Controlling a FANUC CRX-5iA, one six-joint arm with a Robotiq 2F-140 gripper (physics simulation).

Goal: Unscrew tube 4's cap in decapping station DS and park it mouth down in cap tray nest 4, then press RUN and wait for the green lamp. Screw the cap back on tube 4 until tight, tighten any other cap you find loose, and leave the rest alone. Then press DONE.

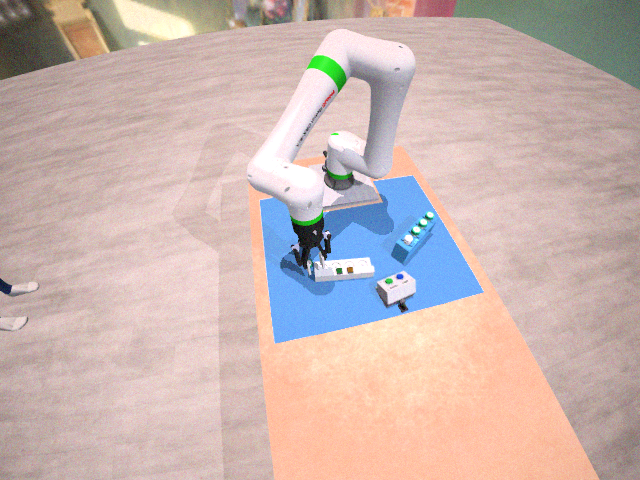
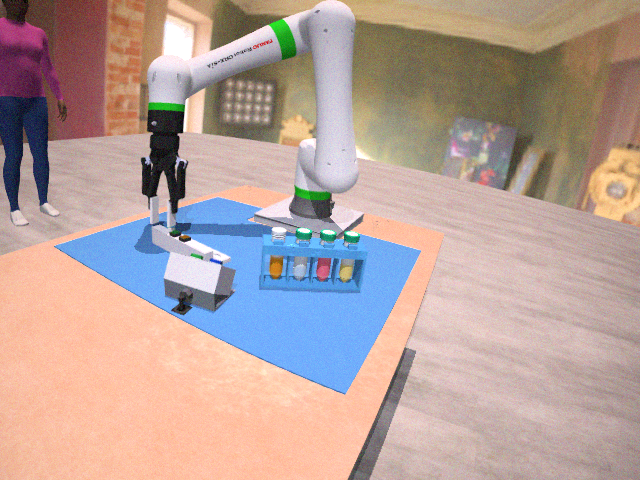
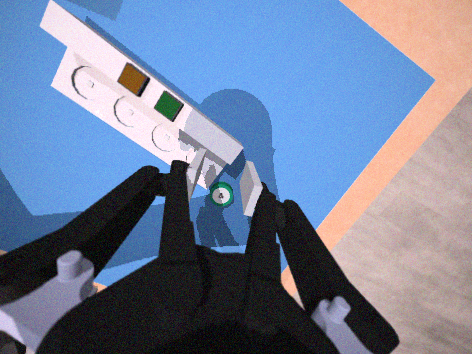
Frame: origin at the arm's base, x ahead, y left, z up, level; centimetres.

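Seen in the pictures: gripper, fingertip midpoint: [image 1: 315, 268] [image 2: 162, 224] [image 3: 223, 166]; arm's base at its link origin: [image 1: 339, 179] [image 2: 310, 210].
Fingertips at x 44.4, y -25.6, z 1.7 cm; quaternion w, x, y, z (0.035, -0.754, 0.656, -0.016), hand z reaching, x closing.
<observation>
Pixels of each thing's middle, then the offset from my fingertips to it. "pt": a spot on its surface instead.
- white cap tray at the middle of its body: [image 3: 147, 116] [image 2: 189, 241] [image 1: 343, 266] dz -1.9, dx +1.6, dy +10.4 cm
- green-rimmed cap marked 4 at the middle of its body: [image 3: 221, 193] dz -3.8, dx -4.9, dy -1.6 cm
- blue rack at the middle of its body: [image 2: 312, 261] [image 1: 415, 236] dz +0.6, dx -0.9, dy +42.2 cm
- tube with orange liquid, surface spot: [image 2: 276, 267] pt dz -0.6, dx +4.0, dy +35.9 cm
- bare white threaded neck at the middle of its body: [image 2: 278, 232] dz +6.7, dx +2.7, dy +35.3 cm
- white button box at the middle of its body: [image 2: 200, 274] [image 1: 396, 287] dz -0.4, dx +16.2, dy +25.0 cm
- green button at the middle of its body: [image 1: 389, 281] dz +1.8, dx +14.1, dy +22.6 cm
- blue button at the middle of its body: [image 1: 399, 277] dz +1.8, dx +13.8, dy +27.1 cm
- tray's green square at a spot on its surface: [image 3: 169, 105] pt dz +0.8, dx +4.0, dy +7.7 cm
- amber square at a spot on its surface: [image 3: 133, 78] pt dz +0.8, dx +4.9, dy +11.6 cm
My gripper [image 1: 316, 263] [image 2: 162, 215] [image 3: 223, 166] points down at one end of the white cap tray [image 1: 359, 275] [image 2: 165, 241] [image 3: 100, 47], fingers part open with nothing between them. The green-rimmed cap marked 4 [image 3: 221, 194] shows below the fingertips, number up, beside the tray's end; its height is unclear. Three tray nests show empty; a finger partly hides the end one. In the blue rack [image 1: 402, 251] [image 2: 268, 245], the tube with orange liquid [image 2: 276, 267] has a bare white threaded neck [image 2: 279, 235]. Three other tubes wear green caps [image 2: 303, 234] [image 2: 327, 236] [image 2: 351, 237].
A white button box [image 1: 397, 292] [image 2: 192, 276] with a green button [image 1: 389, 281] and a blue button [image 1: 399, 276] stands near the blue mat's front edge. The tray's green square [image 3: 169, 105] and amber square [image 3: 133, 78] look dark. The arm's base stands behind.
</observation>
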